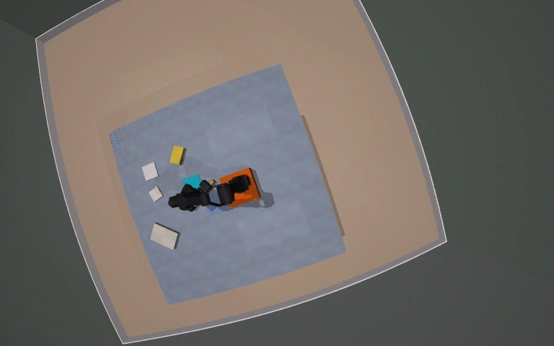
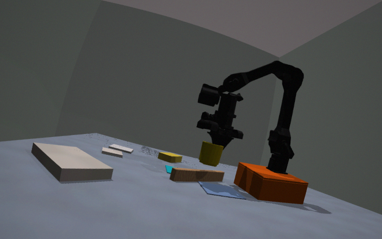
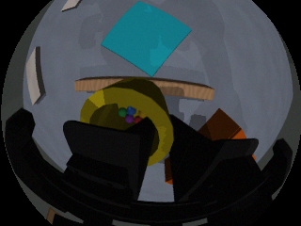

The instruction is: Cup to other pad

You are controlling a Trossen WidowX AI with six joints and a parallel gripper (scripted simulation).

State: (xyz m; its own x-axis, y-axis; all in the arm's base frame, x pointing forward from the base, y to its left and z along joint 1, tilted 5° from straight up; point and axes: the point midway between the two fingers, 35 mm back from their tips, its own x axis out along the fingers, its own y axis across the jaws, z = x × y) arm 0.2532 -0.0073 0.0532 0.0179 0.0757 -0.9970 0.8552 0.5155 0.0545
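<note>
Right now my gripper tip is 110 mm above the cyan pad, 90 mm short of it and 70 mm to the left of it. From my gripper tip the other things lie so: yellow block (290 mm to the right, 120 mm ahead, 80 mm below); brown wooden block (90 mm below, 40 mm ahead, 10 mm to the left); cup (20 mm to the left, 20 mm ahead).
</note>
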